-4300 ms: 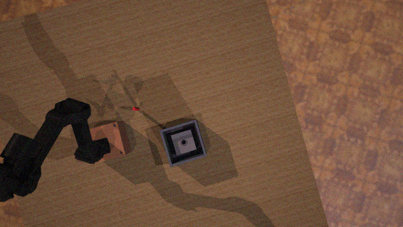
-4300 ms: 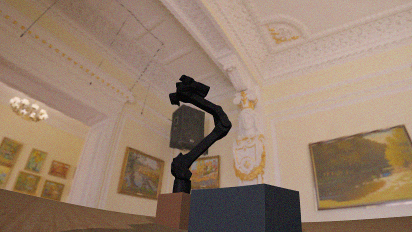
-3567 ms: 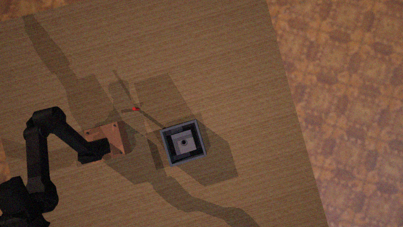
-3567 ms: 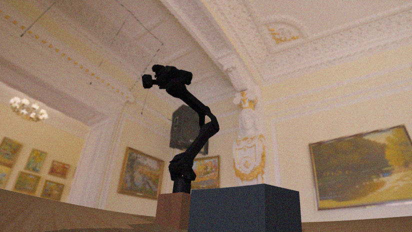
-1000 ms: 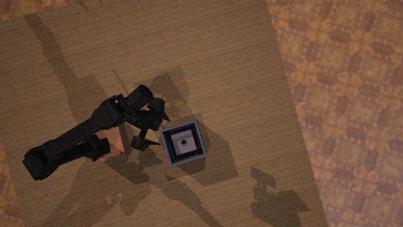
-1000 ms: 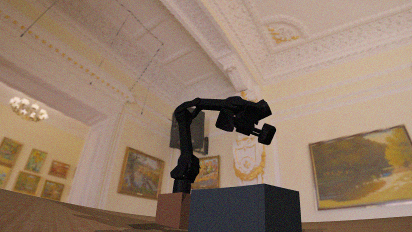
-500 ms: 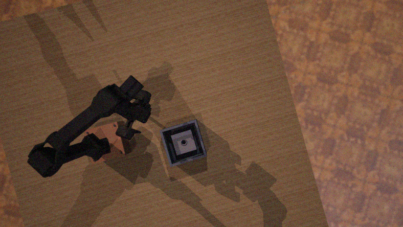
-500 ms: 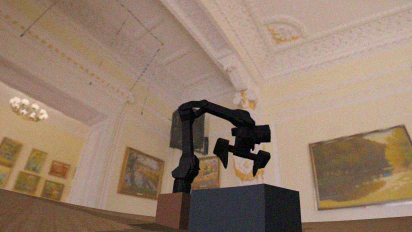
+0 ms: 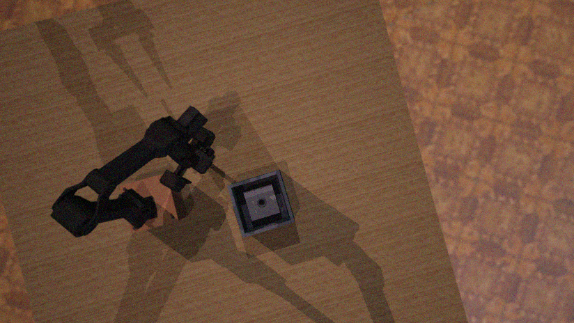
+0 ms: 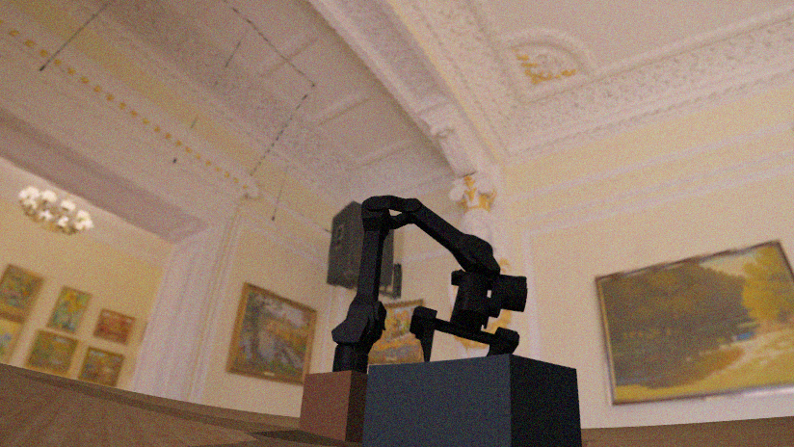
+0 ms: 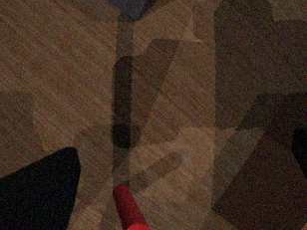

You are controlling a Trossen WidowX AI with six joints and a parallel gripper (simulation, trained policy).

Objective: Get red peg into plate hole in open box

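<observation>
Now: gripper tip 20 mm past the red peg, 50 mm to the right of it and 70 mm above it. Also, from my gripper tip: dark blue box: 140 mm ahead, 150 mm to the right, 80 mm below; then grey plate: 140 mm ahead, 150 mm to the right, 70 mm below.
</observation>
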